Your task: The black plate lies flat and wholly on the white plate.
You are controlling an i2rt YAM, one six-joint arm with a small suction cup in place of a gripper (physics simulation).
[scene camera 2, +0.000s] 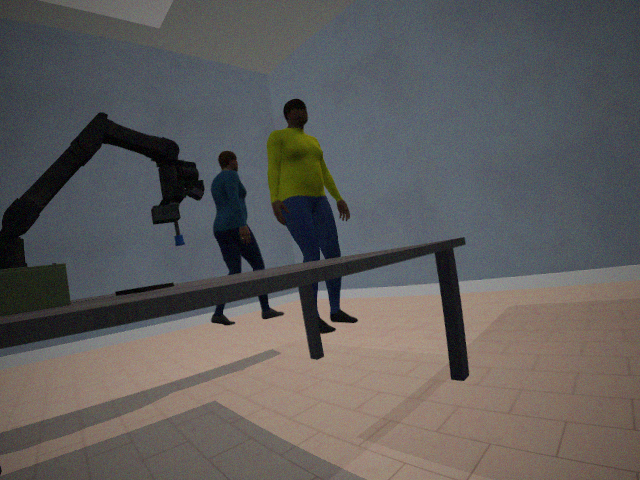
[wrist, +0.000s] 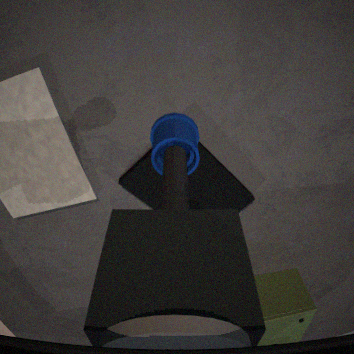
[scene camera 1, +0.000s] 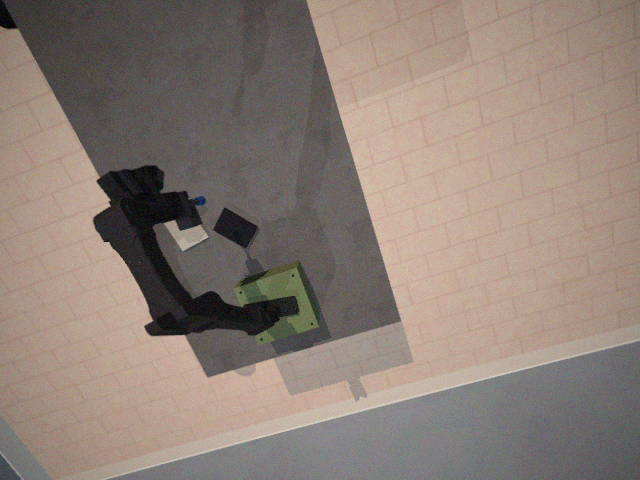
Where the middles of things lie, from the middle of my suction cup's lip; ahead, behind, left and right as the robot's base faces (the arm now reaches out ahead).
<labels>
My suction cup is now 12 cm past the black plate (scene camera 1: 229,224), 4 cm to the left of it and 12 cm above it. From my suction cup the other things lie so: white plate (wrist: 48,171) 8 cm behind, 15 cm to the left, 13 cm below.
</labels>
